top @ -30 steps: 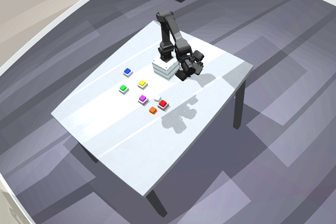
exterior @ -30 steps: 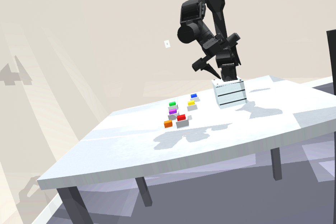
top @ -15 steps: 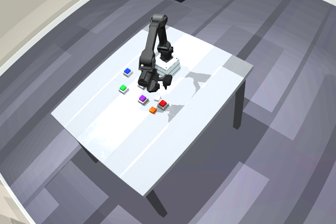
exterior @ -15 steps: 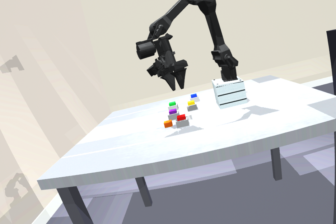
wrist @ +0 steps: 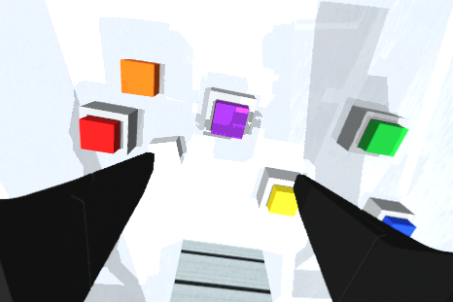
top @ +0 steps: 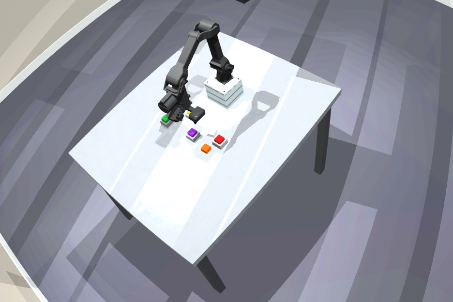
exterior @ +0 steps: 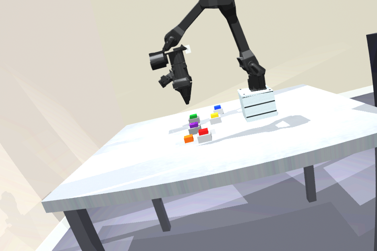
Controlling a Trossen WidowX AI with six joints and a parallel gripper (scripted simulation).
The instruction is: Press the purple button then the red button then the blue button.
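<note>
Now: gripper tip 9 cm above the purple button. Also, from my gripper tip: small white block (12 cm below, 7 cm behind, 5 cm to the left); then yellow button (10 cm to the right, 9 cm below, 8 cm behind); then orange block (12 cm below, 9 cm to the left, 1 cm ahead).
</note>
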